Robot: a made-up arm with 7 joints.
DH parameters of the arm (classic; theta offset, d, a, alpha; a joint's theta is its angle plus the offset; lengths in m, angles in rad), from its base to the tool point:
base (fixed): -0.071 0 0 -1.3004
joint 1: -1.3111 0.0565 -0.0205 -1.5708
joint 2: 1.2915 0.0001 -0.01 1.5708
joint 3: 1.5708 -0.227 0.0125 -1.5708
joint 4: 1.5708 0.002 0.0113 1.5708
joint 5: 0 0.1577 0 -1.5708
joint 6: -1.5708 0 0.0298 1.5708
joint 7: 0 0.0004 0 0
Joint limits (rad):
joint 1: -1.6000..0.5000
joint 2: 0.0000..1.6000
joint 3: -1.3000..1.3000
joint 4: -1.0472..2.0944
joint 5: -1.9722..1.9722
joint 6: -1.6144..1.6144
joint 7: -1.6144..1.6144
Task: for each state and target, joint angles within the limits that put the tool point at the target. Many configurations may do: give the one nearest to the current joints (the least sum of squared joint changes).
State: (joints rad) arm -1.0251 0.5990 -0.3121 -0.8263 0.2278 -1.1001 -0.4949
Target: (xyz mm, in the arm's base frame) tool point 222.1 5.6 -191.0
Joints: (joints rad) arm -0.5973 0.3726 -0.6526 0.0443 0.3076 -0.9518 -0.4949
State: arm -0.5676 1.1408 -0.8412 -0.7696 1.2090 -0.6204 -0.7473
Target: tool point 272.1 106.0 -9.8
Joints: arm -1.0711 1.1093 -0.5928 -0.2910 1.2431 -0.5255 -0.7473
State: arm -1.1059 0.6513 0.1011 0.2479 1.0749 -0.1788 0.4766
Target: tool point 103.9 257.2 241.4
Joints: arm -1.6000 1.3602 0.4831 0.0394 1.0668 -0.1366 0.4766
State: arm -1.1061 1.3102 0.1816 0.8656 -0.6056 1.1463 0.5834
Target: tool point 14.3 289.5 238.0
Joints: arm -1.6000 1.6000 0.7430 0.0323 -0.5993 0.8475 0.5834
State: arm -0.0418 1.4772 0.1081 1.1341 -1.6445 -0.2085 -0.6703
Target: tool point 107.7 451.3 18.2
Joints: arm -0.0596 1.5988 0.1325 1.0408 -1.6400 -0.2275 -0.6703
